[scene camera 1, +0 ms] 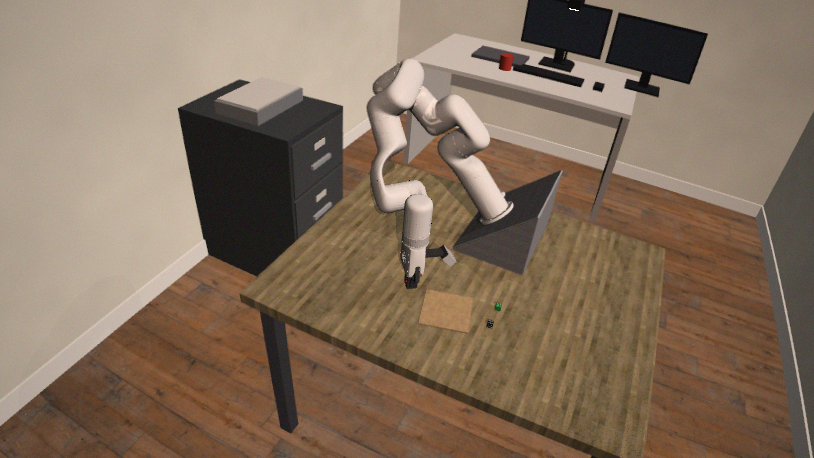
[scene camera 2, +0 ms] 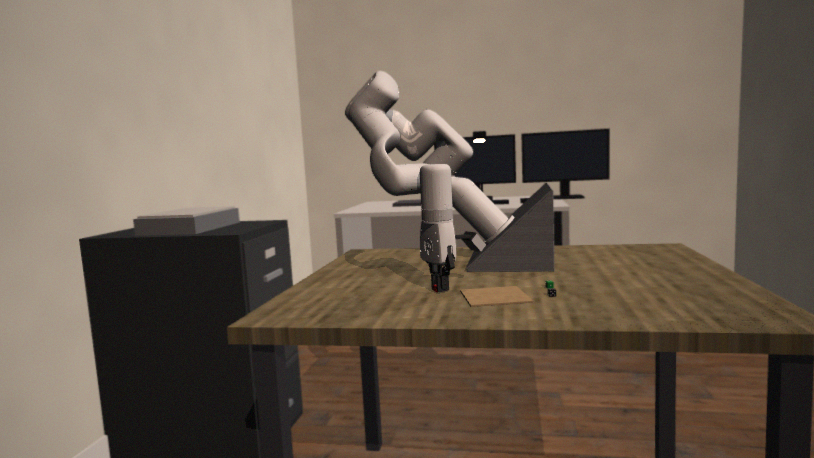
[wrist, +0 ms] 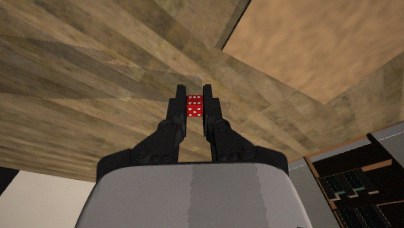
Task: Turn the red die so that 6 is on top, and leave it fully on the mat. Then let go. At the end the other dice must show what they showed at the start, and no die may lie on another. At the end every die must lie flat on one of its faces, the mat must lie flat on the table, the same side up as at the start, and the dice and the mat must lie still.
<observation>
In view: the gripper [scene camera 2: 440, 290] and a tan mat [scene camera 1: 443, 310].
The tan mat shows as well in scene camera 2 [scene camera 2: 512, 294] and in the wrist view [wrist: 321, 56]. The gripper also shows in scene camera 1 [scene camera 1: 410, 285] and in the wrist view [wrist: 194, 96].
</observation>
